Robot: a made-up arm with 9 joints. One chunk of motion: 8 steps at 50 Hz.
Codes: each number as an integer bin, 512 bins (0 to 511) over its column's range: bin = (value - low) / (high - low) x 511, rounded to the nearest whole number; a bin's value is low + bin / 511 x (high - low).
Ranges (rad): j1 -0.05..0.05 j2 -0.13..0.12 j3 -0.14..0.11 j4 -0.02..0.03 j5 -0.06..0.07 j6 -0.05..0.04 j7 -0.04..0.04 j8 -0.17..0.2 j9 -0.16..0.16
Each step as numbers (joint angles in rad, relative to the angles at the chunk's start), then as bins.
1 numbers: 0.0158 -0.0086 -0.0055 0.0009 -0.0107 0.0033 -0.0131 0.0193 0.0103
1 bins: 336 248 275 214 194 303 172 261 272
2 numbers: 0.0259 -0.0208 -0.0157 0.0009 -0.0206 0.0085 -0.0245 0.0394 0.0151
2 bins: 388 223 254 214 155 332 99 289 280
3 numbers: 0.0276 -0.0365 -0.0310 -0.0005 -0.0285 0.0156 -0.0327 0.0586 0.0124
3 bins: 397 191 223 199 124 372 47 316 275
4 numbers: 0.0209 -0.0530 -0.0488 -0.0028 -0.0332 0.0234 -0.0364 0.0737 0.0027
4 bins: 362 157 186 176 105 417 23 337 260
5 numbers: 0.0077 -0.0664 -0.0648 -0.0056 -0.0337 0.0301 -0.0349 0.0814 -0.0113
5 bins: 295 130 154 147 103 455 33 347 237
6 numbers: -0.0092 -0.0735 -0.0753 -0.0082 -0.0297 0.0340 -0.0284 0.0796 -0.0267
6 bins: 208 115 132 121 119 477 74 345 213
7 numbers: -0.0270 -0.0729 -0.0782 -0.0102 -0.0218 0.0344 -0.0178 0.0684 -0.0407
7 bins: 118 117 126 100 150 479 142 329 191
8 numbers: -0.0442 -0.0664 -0.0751 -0.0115 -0.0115 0.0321 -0.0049 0.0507 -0.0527
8 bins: 30 130 133 87 191 466 224 305 171
